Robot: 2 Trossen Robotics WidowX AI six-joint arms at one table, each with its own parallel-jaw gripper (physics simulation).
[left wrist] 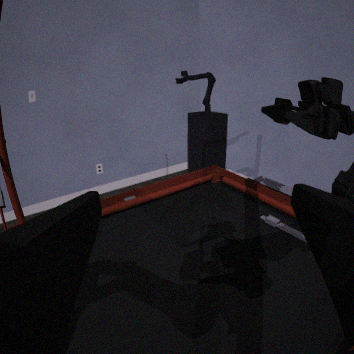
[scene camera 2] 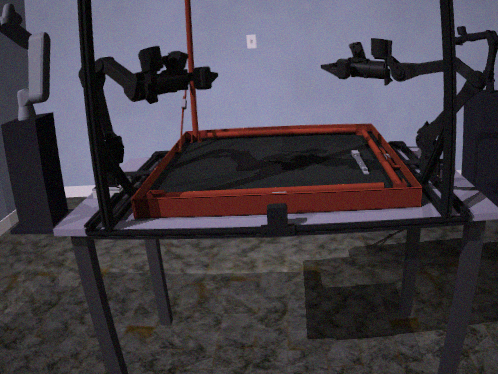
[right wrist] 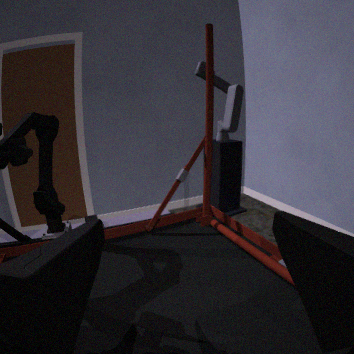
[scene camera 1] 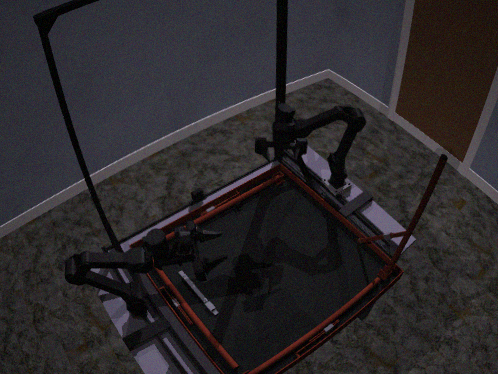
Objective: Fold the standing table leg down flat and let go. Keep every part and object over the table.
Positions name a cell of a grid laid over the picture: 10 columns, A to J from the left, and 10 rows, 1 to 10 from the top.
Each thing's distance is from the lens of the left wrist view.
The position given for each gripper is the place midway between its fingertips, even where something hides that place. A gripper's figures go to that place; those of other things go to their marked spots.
left gripper (left wrist: F6): 0.10 m
right gripper (left wrist: H4): 0.48 m
red table frame (left wrist: D6): 0.70 m
dark panel (left wrist: F8): 0.51 m
The marked spots on the red table frame and the dark panel are 0.34 m apart.
